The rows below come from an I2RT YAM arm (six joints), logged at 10 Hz.
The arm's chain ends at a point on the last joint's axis. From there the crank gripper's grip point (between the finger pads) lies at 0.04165 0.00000 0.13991 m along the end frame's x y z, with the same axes.
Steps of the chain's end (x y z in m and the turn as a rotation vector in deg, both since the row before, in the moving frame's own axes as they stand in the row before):
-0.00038, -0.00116, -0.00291, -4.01, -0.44, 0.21
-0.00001, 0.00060, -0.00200, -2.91, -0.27, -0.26
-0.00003, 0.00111, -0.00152, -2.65, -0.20, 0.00
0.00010, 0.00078, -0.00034, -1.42, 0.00, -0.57
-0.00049, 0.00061, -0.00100, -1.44, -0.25, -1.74
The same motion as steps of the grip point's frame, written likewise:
-0.00147, 0.00879, -0.00294, -4.01, -0.44, 0.21
-0.00065, 0.00752, -0.00198, -2.91, -0.27, -0.26
-0.00052, 0.00758, -0.00153, -2.65, -0.20, 0.00
0.00012, 0.00383, -0.00038, -1.42, 0.00, -0.57
-0.00107, 0.00287, -0.00085, -1.44, -0.25, -1.74

